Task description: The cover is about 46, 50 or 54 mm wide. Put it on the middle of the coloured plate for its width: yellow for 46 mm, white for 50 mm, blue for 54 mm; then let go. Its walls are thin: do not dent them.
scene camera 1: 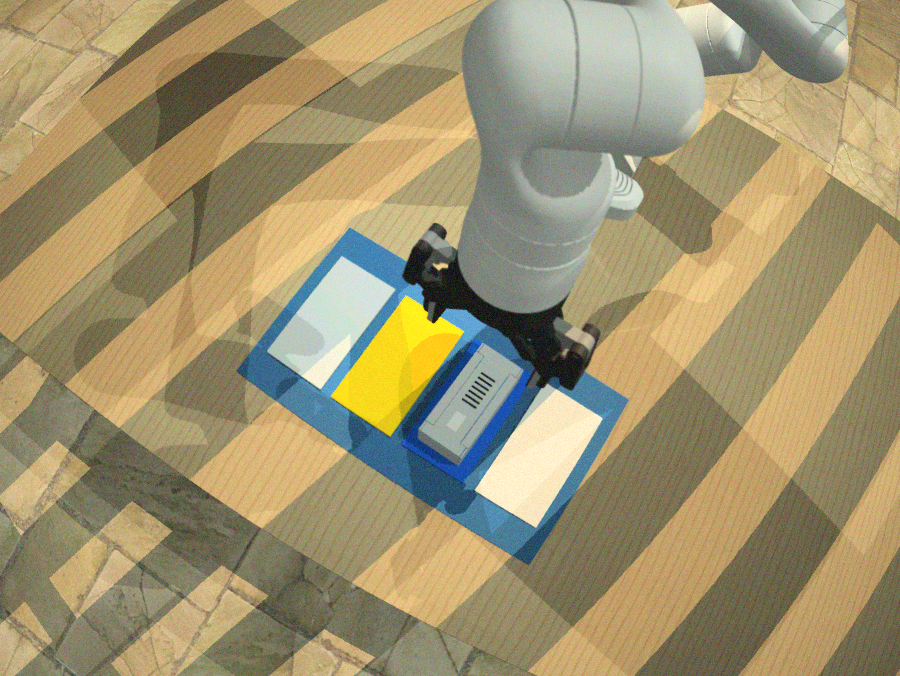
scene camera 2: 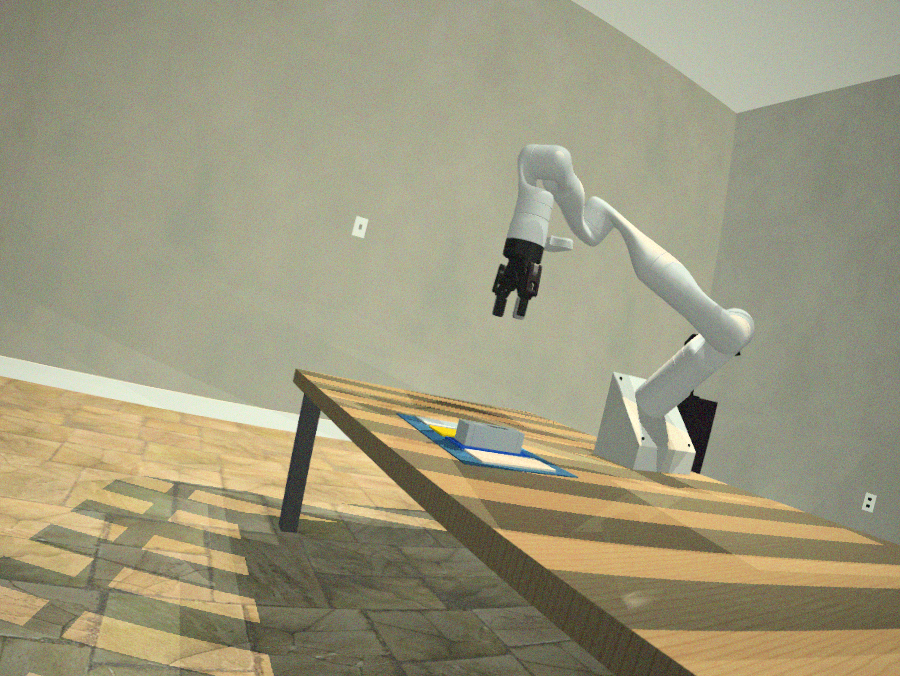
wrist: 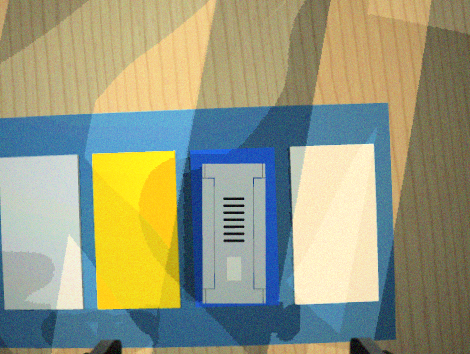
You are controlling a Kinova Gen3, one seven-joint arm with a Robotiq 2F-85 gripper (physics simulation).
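Pixels of known places: gripper, fingertip midpoint: (scene camera 1: 486, 345) (scene camera 2: 507, 317); arm's base, link origin: (scene camera 2: 648, 402).
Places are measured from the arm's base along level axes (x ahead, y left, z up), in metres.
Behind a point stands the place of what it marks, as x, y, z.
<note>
The grey cover (scene camera 1: 465, 418) @(0.483, 0.083, -0.107) (scene camera 2: 488, 438) @(0.477, 0.104, -0.126) (wrist: 233, 187) @(0.422, 0.079, -0.107) lies flat and upright on the blue plate (scene camera 1: 486, 436) @(0.477, 0.110, -0.147) (wrist: 271, 225) @(0.460, 0.113, -0.146), lined up with its long sides. Blue shows along both long sides. In the wrist view the blue strip at the upper end is wider than at the lower end, where the cover's height hides part of the plate. No dent shows in the cover. My gripper (scene camera 1: 486, 349) @(0.486, 0.082, 0.104) (scene camera 2: 509, 315) @(0.486, 0.082, 0.104) (wrist: 235, 346) @(0.486, 0.082, 0.104) is open and empty, high above the cover and apart from it. The yellow plate (scene camera 1: 396, 363) @(0.460, -0.019, -0.146) (scene camera 2: 440, 430) @(0.524, -0.017, -0.147) (wrist: 125, 235) @(0.464, -0.027, -0.147) lies beside the blue one.
A pale grey-white plate (scene camera 1: 331, 316) @(0.455, -0.114, -0.147) (wrist: 40, 210) @(0.437, -0.111, -0.147) lies beyond the yellow one. A cream-white plate (scene camera 1: 542, 454) @(0.461, 0.174, -0.147) (scene camera 2: 509, 461) @(0.472, 0.189, -0.147) (wrist: 335, 225) @(0.462, 0.173, -0.147) lies on the blue plate's other side. All lie on a blue mat (scene camera 1: 534, 542) @(0.551, 0.221, -0.151) (wrist: 150, 130) @(0.364, 0.000, -0.150) on the striped wooden table (scene camera 2: 618, 560) @(0.556, 0.599, -0.153).
</note>
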